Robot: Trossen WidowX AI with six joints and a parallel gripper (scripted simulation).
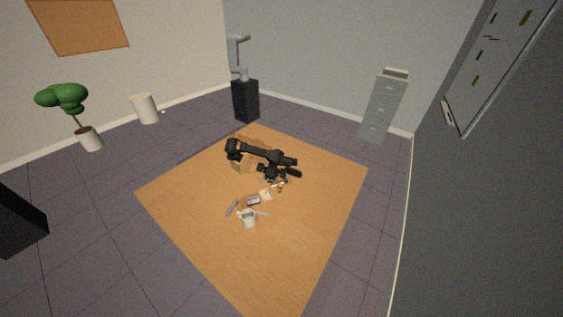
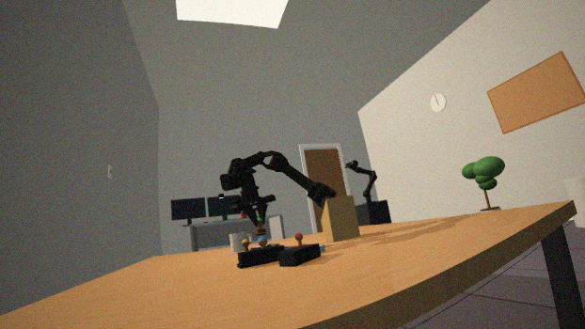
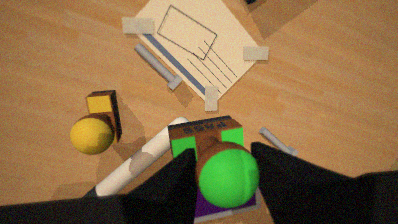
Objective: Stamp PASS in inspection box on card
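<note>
The cream card lies 110 mm below my gripper tip, 50 mm to the right of it and 10 mm ahead of it. From my gripper tip the other things lie so: purple ink pad 100 mm below, 80 mm to the left, 50 mm behind; then green-knobbed pass stamp 20 mm below; then white cylinder 100 mm below, 90 mm to the left, 40 mm ahead.
</note>
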